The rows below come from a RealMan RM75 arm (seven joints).
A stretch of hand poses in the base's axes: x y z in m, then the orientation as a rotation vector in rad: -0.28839, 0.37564, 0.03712, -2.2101, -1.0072, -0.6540; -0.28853, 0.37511, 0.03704, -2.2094, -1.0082, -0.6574; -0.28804, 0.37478, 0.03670, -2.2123, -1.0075, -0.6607; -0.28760, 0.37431, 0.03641, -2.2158, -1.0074, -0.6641; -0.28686, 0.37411, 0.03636, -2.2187, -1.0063, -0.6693; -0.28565, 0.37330, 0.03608, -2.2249, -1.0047, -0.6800; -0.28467, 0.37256, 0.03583, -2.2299, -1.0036, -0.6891; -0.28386, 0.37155, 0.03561, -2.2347, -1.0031, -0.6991; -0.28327, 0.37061, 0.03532, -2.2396, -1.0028, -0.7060; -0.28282, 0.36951, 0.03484, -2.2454, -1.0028, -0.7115; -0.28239, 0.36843, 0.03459, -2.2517, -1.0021, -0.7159; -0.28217, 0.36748, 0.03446, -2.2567, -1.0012, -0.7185; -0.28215, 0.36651, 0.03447, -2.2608, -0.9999, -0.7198; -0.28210, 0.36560, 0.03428, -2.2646, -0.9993, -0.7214; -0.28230, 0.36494, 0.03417, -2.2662, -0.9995, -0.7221; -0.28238, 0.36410, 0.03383, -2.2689, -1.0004, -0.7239; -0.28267, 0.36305, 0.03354, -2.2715, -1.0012, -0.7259; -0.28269, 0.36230, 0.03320, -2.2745, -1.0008, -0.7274; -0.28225, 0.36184, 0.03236, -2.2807, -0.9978, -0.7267; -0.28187, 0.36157, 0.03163, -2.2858, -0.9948, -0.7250; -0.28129, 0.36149, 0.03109, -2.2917, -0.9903, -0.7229; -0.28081, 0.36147, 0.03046, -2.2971, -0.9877, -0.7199
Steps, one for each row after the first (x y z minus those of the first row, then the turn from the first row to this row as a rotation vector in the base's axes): -0.00014, -0.00053, -0.00008, 0.0005, -0.0027, -0.0001; 0.00035, -0.00086, -0.00042, -0.0012, -0.0051, -0.0028; 0.00079, -0.00133, -0.00071, -0.0037, -0.0077, -0.0054; 0.00153, -0.00153, -0.00076, -0.0050, -0.0113, -0.0088; 0.00274, -0.00234, -0.00104, -0.0082, -0.0188, -0.0156; 0.00372, -0.00308, -0.00129, -0.0109, -0.0253, -0.0211; 0.00453, -0.00409, -0.00151, -0.0137, -0.0326, -0.0264; 0.00512, -0.00503, -0.00180, -0.0169, -0.0378, -0.0308; 0.00557, -0.00613, -0.00228, -0.0212, -0.0422, -0.0350; 0.00600, -0.00721, -0.00253, -0.0256, -0.0456, -0.0395; 0.00622, -0.00816, -0.00266, -0.0291, -0.0475, -0.0430; 0.00624, -0.00913, -0.00265, -0.0318, -0.0483, -0.0460; 0.00629, -0.01004, -0.00284, -0.0345, -0.0496, -0.0485; 0.00609, -0.01070, -0.00295, -0.0359, -0.0503, -0.0493; 0.00601, -0.01154, -0.00329, -0.0384, -0.0521, -0.0505; 0.00572, -0.01259, -0.00358, -0.0407, -0.0540, -0.0518; 0.00570, -0.01334, -0.00392, -0.0429, -0.0551, -0.0538; 0.00614, -0.01380, -0.00476, -0.0467, -0.0541, -0.0581; 0.00652, -0.01407, -0.00549, -0.0498, -0.0523, -0.0616; 0.00710, -0.01415, -0.00603, -0.0529, -0.0498, -0.0661; 0.00758, -0.01417, -0.00666, -0.0565, -0.0472, -0.0691
